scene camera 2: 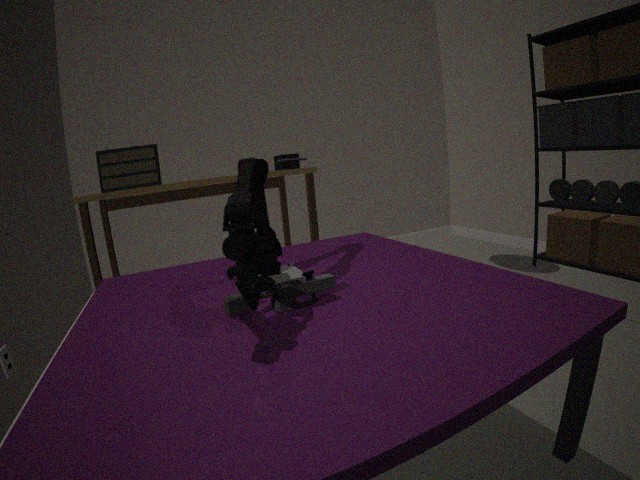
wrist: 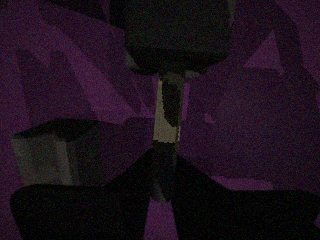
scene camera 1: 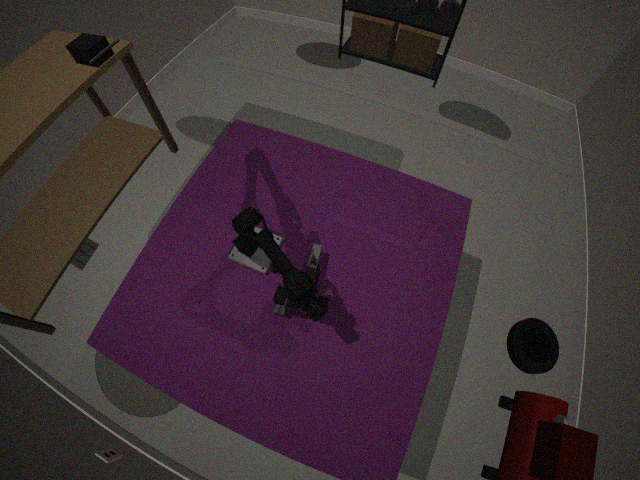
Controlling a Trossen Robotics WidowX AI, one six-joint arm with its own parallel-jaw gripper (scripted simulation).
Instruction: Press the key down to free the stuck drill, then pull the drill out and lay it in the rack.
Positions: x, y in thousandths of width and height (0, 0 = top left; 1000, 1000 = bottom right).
Note:
The gripper (scene camera 2: 396, 645) holds a drill.
The gripper shows as well in the wrist view (wrist: 502, 640).

